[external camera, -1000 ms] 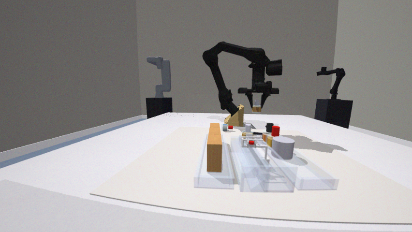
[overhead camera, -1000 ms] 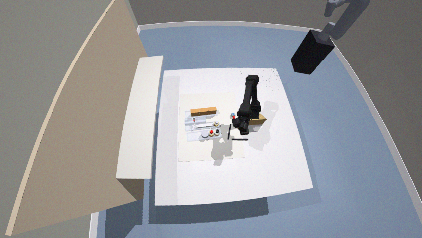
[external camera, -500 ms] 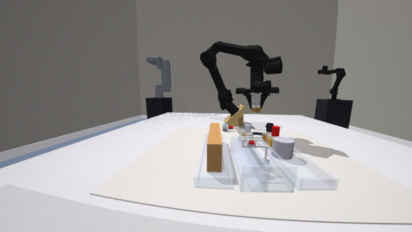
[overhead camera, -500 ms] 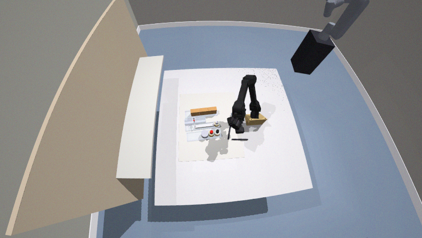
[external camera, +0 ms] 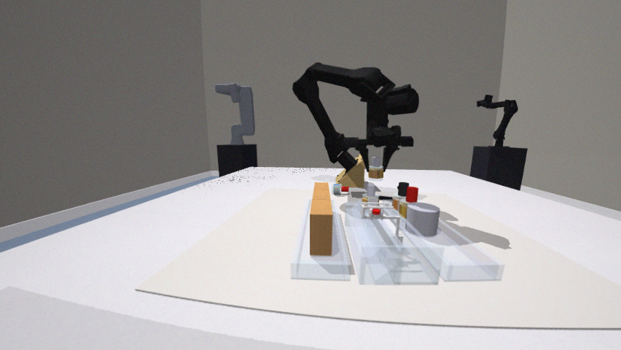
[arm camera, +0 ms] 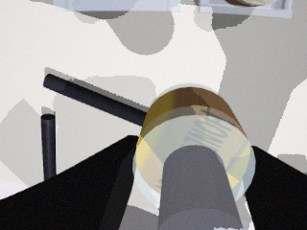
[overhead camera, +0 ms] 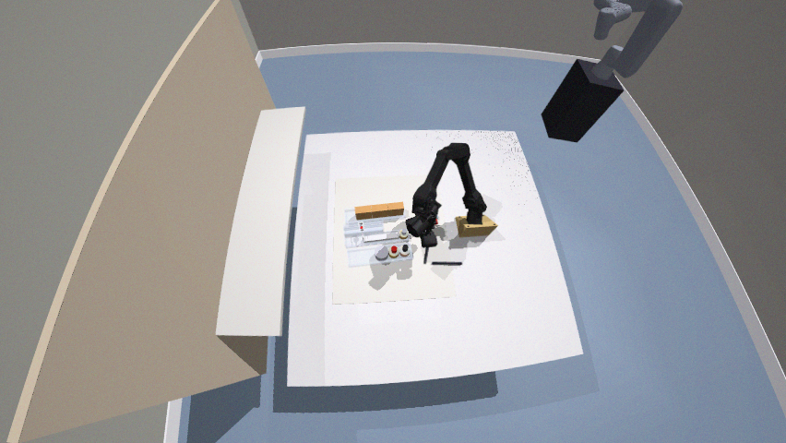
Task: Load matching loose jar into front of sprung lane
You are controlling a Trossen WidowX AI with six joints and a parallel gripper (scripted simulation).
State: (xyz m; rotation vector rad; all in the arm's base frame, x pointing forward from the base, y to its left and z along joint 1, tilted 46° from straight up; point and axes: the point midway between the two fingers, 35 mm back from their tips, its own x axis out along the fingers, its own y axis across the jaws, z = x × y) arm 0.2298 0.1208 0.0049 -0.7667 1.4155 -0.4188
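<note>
My gripper tip is 18 cm short of the wide grey cylinder, 9 cm to the right of it and 6 cm above it. Round my gripper tip: red mark 27 cm ahead, 2 cm below, 1 cm to the right; then sprung lane 24 cm ahead, 7 cm below.
</note>
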